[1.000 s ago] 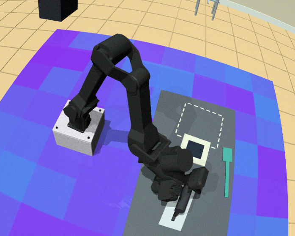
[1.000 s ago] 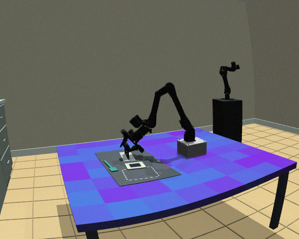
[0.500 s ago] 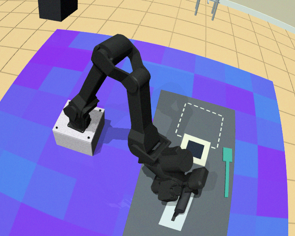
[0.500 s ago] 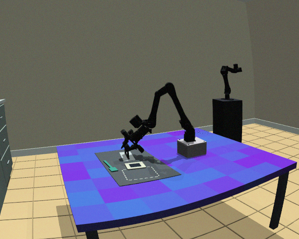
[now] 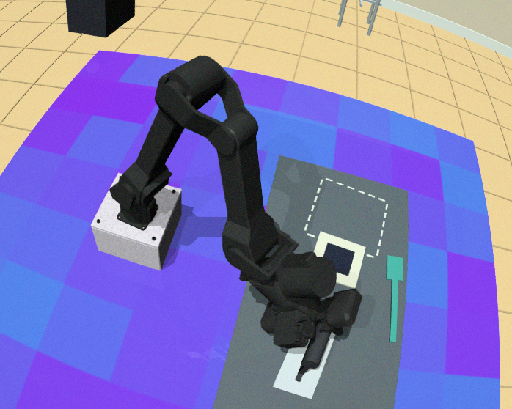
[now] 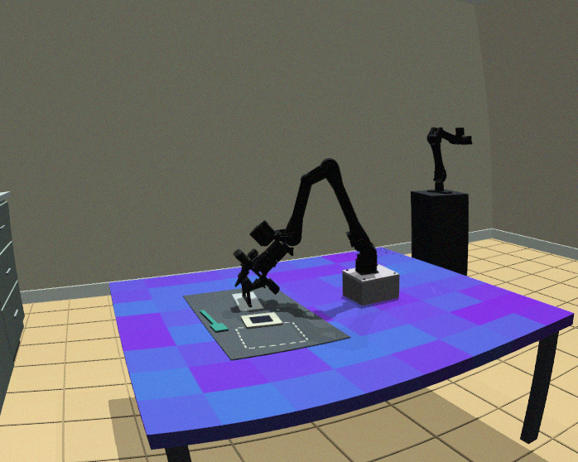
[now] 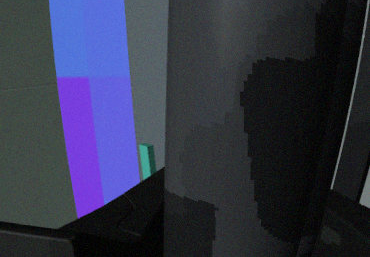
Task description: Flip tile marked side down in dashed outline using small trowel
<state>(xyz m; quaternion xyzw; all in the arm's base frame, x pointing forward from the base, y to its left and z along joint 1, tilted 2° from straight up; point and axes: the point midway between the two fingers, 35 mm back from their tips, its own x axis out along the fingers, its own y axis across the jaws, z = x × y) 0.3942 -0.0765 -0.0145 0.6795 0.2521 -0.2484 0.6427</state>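
Now: gripper tip 13 cm to the right of the dark mat, 7 cm above it and 2 cm past it. Round my gripper tip: cream tile: 19 cm to the left, 5 cm below, 3 cm behind; then green trowel: 17 cm to the left, 11 cm ahead, 5 cm below.
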